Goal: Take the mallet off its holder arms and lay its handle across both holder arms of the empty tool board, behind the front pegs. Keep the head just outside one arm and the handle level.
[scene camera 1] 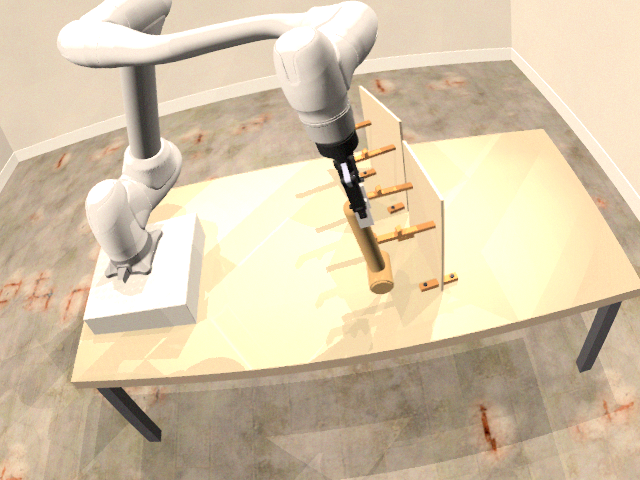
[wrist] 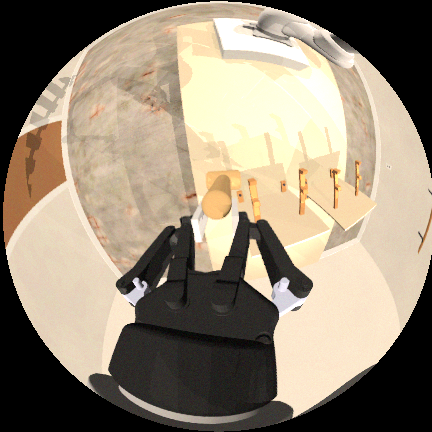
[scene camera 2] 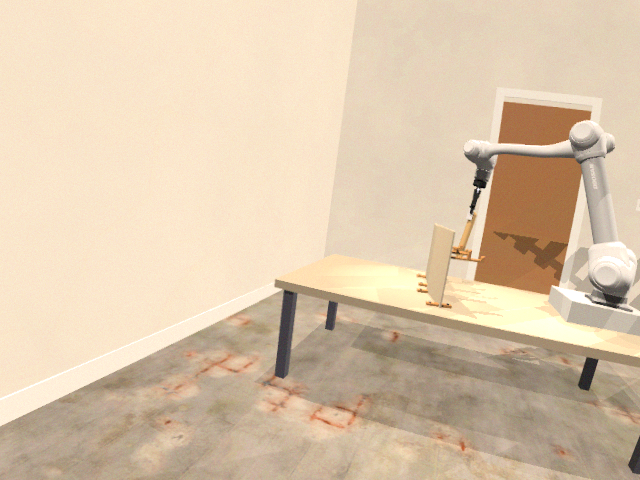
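Seen in the pictures: gripper, fingertip midpoint: (scene camera 1: 365,217) (wrist: 219,208) (scene camera 2: 468,219); arm's base, link origin: (scene camera 1: 134,254) (scene camera 2: 607,304).
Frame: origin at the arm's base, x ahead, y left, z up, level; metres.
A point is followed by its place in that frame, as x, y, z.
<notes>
My gripper (scene camera 1: 363,215) {0.745, -0.236, 0.275} (scene camera 2: 470,215) {0.745, -0.236, 0.275} (wrist: 219,208) {0.745, -0.236, 0.275} is shut on the upper end of the mallet's handle (scene camera 1: 367,240) {0.743, -0.250, 0.222} (scene camera 2: 466,233) {0.741, -0.208, 0.196} (wrist: 218,200) {0.711, -0.240, 0.320}. The handle slopes steeply down to the head (scene camera 1: 381,273) {0.763, -0.241, 0.106} (wrist: 223,179) {0.719, -0.224, 0.206}, which hangs above the table, to the left of the nearer tool board (scene camera 1: 426,206) {0.887, -0.048, 0.126} (wrist: 290,220) {0.872, 0.006, 0.129} in scene camera 1. That board's holder arms (scene camera 1: 421,228) {0.867, -0.116, 0.116} (scene camera 1: 398,189) {0.820, 0.040, 0.115} (wrist: 255,200) {0.804, -0.126, 0.123} (wrist: 302,192) {0.772, 0.025, 0.130} bear nothing. The farther board (scene camera 1: 383,121) {0.800, 0.278, 0.186} (wrist: 350,205) {0.794, 0.291, 0.163} also has bare arms (scene camera 1: 385,150) {0.796, 0.205, 0.130} (wrist: 336,189) {0.744, 0.179, 0.142}. Whether the mallet touches an arm is unclear.
Both boards stand on the table (scene camera 1: 289,310) {0.505, -0.171, -0.090} (scene camera 2: 372,273) {1.175, 0.072, -0.091} with small foot blocks (scene camera 1: 428,284) {0.880, -0.129, -0.078} at their lower edges. The arm's white base block (scene camera 1: 142,315) {0.087, -0.225, -0.026} (scene camera 2: 594,314) {0.082, 0.144, -0.032} (wrist: 250,52) {0.225, -0.104, -0.016} is at the left in scene camera 1. A brown door (scene camera 2: 542,191) is behind.
</notes>
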